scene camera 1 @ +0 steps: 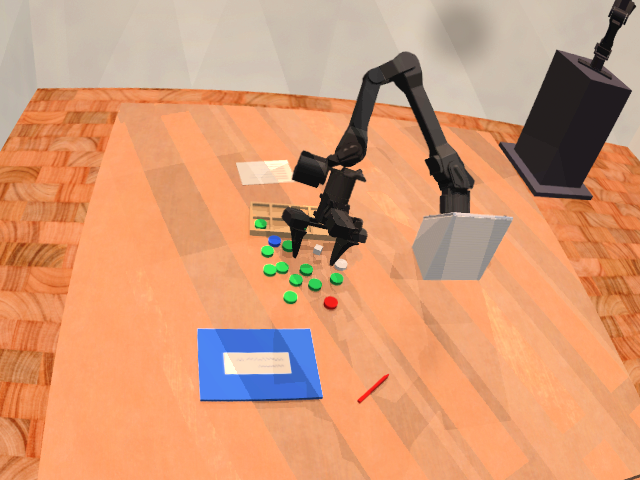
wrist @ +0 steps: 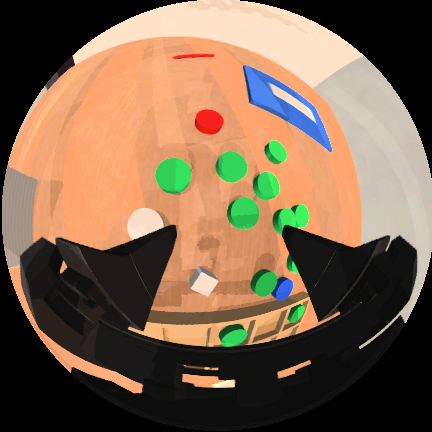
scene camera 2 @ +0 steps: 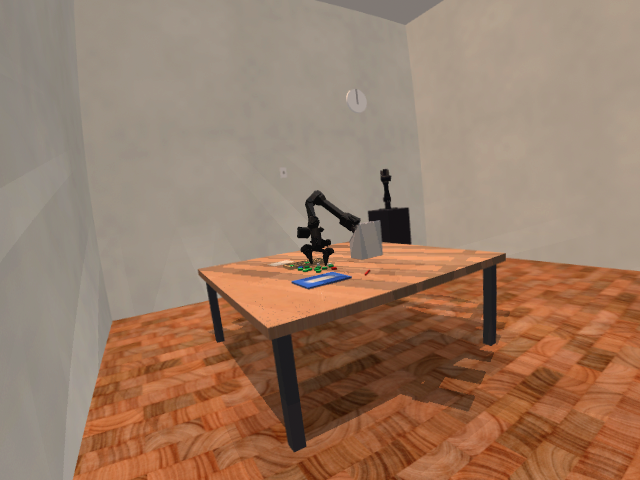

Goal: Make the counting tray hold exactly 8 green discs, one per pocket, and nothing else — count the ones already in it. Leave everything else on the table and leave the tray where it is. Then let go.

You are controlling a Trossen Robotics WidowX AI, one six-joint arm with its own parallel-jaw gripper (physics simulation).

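Note:
The wooden counting tray (scene camera 1: pixel 261 233) (wrist: pixel 200 318) lies partly hidden behind the gripper. One green disc (scene camera 1: pixel 260 223) (wrist: pixel 296 313) sits in its front-left pocket in scene camera 1; another green disc (wrist: pixel 233 335) shows in the tray in the wrist view. Other pockets are hidden. Several green discs lie on the table before the tray, including one green disc (scene camera 1: pixel 306 269) (wrist: pixel 243 213) near the gripper and another green disc (scene camera 1: pixel 336 279) (wrist: pixel 173 175) farther right. My gripper (scene camera 1: pixel 313 260) (scene camera 2: pixel 318 263) (wrist: pixel 230 230) is open and empty, low above the table among the loose pieces.
A blue disc (scene camera 1: pixel 274 240) (wrist: pixel 283 289), white cube (scene camera 1: pixel 317 249) (wrist: pixel 204 281), white disc (scene camera 1: pixel 341 264) (wrist: pixel 144 224) and red disc (scene camera 1: pixel 330 302) (wrist: pixel 209 122) lie nearby. A blue folder (scene camera 1: pixel 210 382), red pen (scene camera 1: pixel 373 388), paper sheet (scene camera 1: pixel 258 173) and grey block (scene camera 1: pixel 460 250) are farther out.

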